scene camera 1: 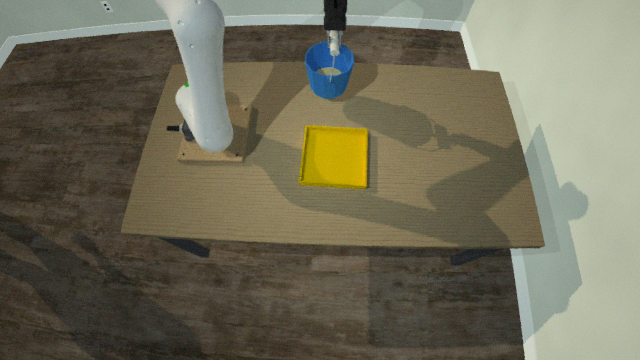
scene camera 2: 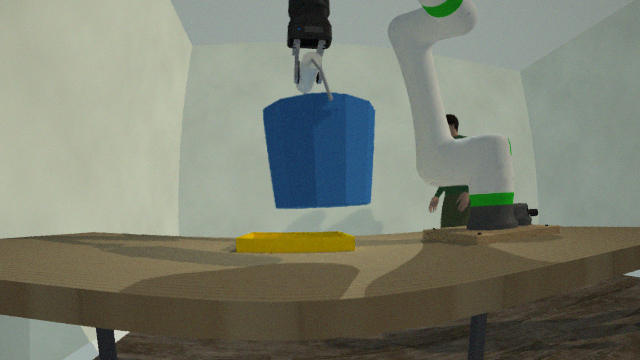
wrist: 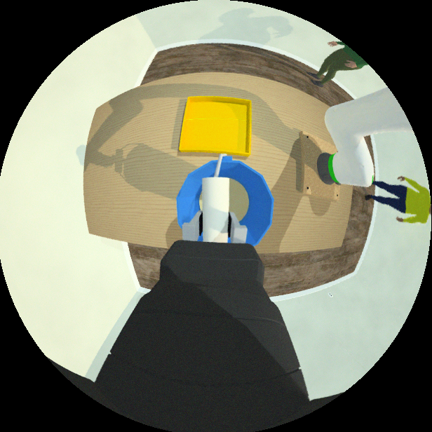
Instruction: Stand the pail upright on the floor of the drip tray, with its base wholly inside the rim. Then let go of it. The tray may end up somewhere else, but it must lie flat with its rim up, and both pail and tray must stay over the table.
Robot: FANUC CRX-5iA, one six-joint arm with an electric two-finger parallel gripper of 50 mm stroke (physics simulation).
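Frame: origin at the arm's base, x ahead, y left, z up, level; centimetres.
Seen in the pictures: gripper, fingertip midpoint: [scene camera 1: 334, 46] [scene camera 2: 308, 81]; arm's base at its link origin: [scene camera 2: 492, 227].
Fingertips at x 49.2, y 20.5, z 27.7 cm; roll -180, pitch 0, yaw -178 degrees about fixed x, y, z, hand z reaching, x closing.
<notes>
Pixels of each thing's middle, then the offset from my fingertips to it.
- blue pail at the middle of its body: [scene camera 2: 319, 131] [scene camera 1: 329, 64] dx -1.7, dy -0.1, dz -8.9 cm
- white grip at the middle of its body: [scene camera 2: 308, 73] [scene camera 1: 334, 42] dx +0.0, dy +0.0, dz +1.5 cm
- yellow drip tray at the middle of its body: [scene camera 2: 295, 240] [scene camera 1: 334, 156] dx +2.2, dy -29.3, dz -28.4 cm
The blue pail [scene camera 1: 329, 85] [scene camera 2: 320, 155] [wrist: 260, 202] hangs in the air, roughly upright, its base well above the table. My gripper [scene camera 1: 334, 39] [scene camera 2: 308, 77] [wrist: 215, 218] is shut on the white grip [scene camera 1: 334, 49] [scene camera 2: 305, 84] [wrist: 216, 197] of the pail's wire handle, above the pail's opening. The yellow drip tray [scene camera 1: 334, 157] [scene camera 2: 295, 244] [wrist: 215, 125] lies flat on the table, rim up. In the wrist view the tray is just beyond the pail. In the scene camera 2 view the pail's base is higher than the tray's rim, with a gap between.
The wooden table [scene camera 1: 225, 200] [scene camera 2: 200, 312] [wrist: 150, 215] carries the arm's base board [scene camera 1: 240, 150] [scene camera 2: 540, 234] [wrist: 310, 170] to one side. A person in green [scene camera 2: 454, 207] [wrist: 337, 62] and one in yellow [wrist: 417, 202] stand off the table.
</notes>
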